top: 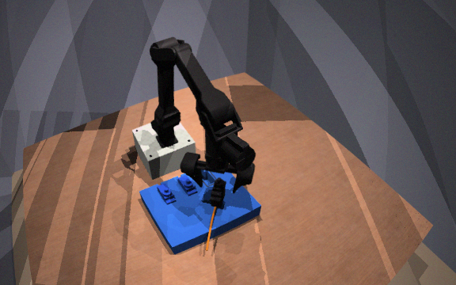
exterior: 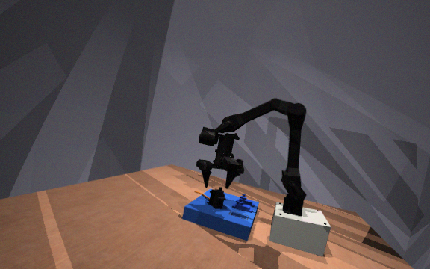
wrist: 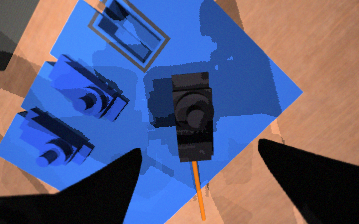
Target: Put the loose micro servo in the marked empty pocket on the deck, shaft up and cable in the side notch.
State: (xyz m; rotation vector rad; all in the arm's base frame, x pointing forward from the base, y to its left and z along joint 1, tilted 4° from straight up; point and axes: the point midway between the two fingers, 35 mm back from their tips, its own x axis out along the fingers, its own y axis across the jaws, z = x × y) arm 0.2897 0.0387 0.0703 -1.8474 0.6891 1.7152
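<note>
My gripper tip is now 40 mm to the left of the blue robot deck and 90 mm above it.
</note>
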